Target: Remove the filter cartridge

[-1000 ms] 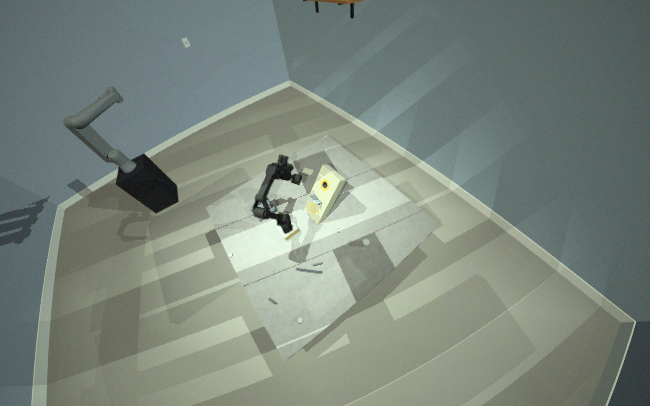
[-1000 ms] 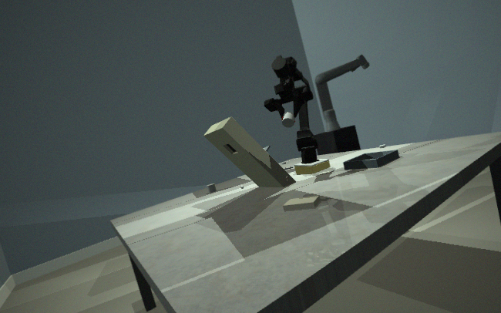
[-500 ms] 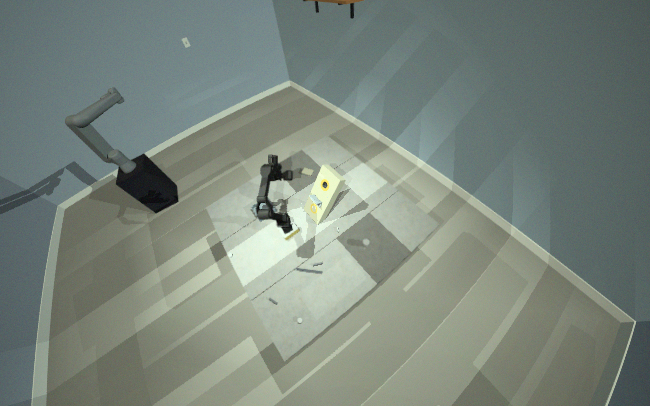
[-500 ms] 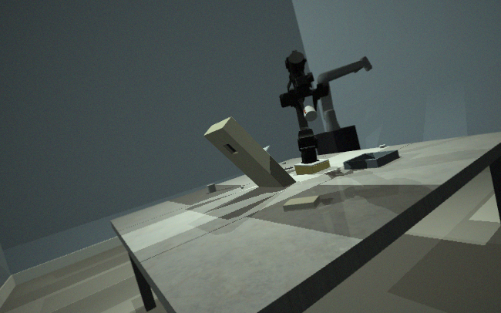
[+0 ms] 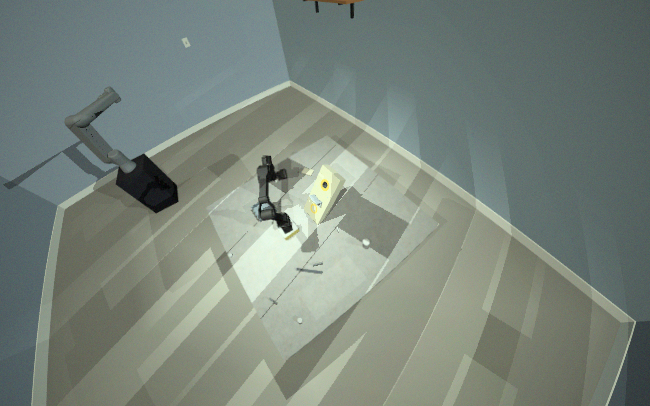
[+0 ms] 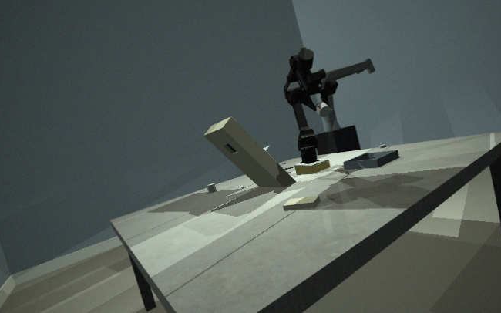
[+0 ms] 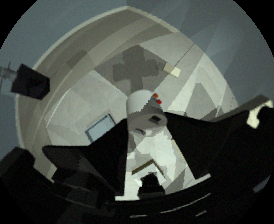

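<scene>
Right now my gripper tip is 170 mm past the tray, 10 mm to the right of it and 250 mm above it. Round my gripper tip: round filter cartridge: right at my gripper tip; then beige block: 290 mm ahead, 160 mm to the left, 250 mm below; then service panel: 230 mm ahead, 220 mm to the right, 110 mm below.
</scene>
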